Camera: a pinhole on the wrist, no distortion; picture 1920 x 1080 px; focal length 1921.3 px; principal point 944.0 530.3 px. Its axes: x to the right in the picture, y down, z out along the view. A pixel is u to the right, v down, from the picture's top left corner.
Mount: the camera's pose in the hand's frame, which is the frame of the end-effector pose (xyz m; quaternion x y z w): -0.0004 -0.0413 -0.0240 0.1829 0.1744 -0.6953 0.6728
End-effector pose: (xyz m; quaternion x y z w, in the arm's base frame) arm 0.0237 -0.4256 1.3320 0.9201 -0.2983 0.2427 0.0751
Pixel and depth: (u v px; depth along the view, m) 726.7 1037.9 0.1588
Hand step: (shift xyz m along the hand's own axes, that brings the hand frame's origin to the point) 0.0389 -0.1047 0.1234
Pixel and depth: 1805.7 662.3 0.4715
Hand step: 0.0168 -0.4572 0.2840
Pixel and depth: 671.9 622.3 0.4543
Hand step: 0.0142 -0.2079 0.4038
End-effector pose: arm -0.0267 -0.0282 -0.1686 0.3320 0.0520 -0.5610 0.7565
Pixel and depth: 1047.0 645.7 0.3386
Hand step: 0.0128 -0.2233 0.2625
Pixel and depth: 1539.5 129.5 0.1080
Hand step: -0.0260 -0.1225 0.0538
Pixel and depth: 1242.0 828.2 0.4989
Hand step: 0.0650 -0.3552 0.3736
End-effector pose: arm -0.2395 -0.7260 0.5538 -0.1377 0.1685 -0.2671 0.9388
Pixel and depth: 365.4 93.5 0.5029
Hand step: -0.1204 -0.1511 0.4883
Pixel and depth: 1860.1 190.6 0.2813
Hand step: -0.0594 -0.2940 0.1556
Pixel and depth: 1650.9 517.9 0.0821
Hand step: -0.0034 -0.1077 0.0328
